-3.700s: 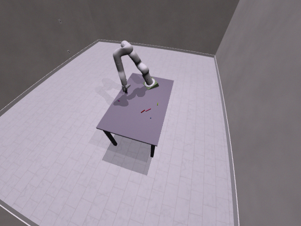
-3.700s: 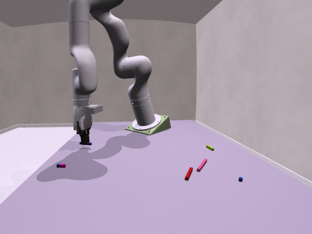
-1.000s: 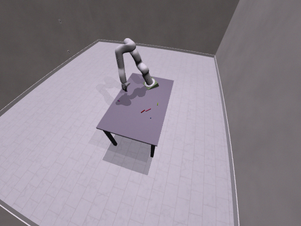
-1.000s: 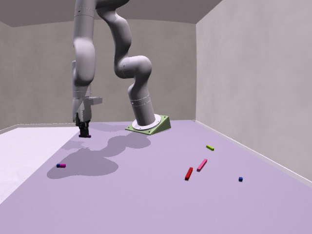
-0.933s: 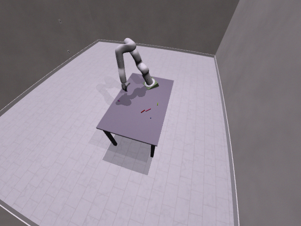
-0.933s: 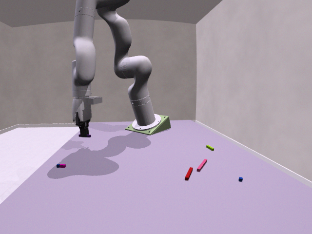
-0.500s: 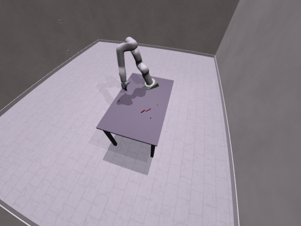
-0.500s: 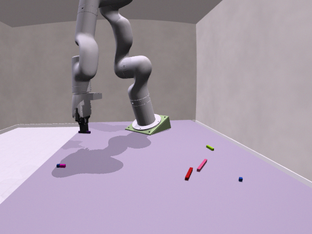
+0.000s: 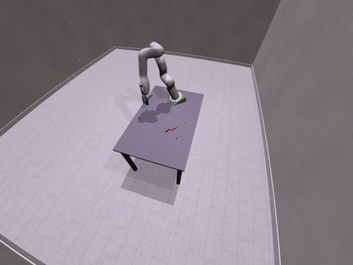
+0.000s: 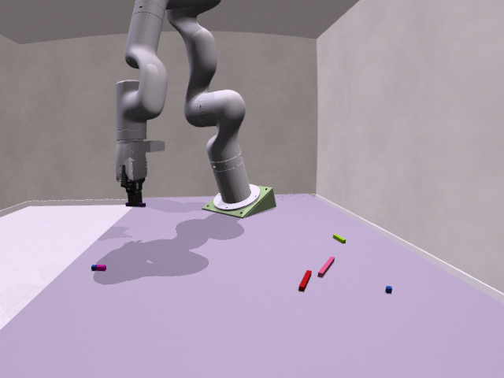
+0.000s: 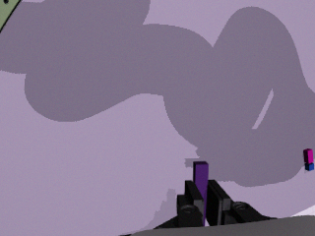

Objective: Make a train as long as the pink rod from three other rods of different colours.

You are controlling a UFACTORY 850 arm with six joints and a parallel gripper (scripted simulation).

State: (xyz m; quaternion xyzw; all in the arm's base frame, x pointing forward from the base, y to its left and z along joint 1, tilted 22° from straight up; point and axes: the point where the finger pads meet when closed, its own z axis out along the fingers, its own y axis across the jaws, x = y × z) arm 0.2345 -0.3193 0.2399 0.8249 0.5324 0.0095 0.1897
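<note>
The magenta rod lies 180 mm ahead of my hand, 110 mm below it and 80 mm to the right of it. From my hand the other things lie so: purple rod: 20 mm below; pink rod: 390 mm to the left, 320 mm ahead, 110 mm below; red rod: 350 mm ahead, 320 mm to the left, 110 mm below.
</note>
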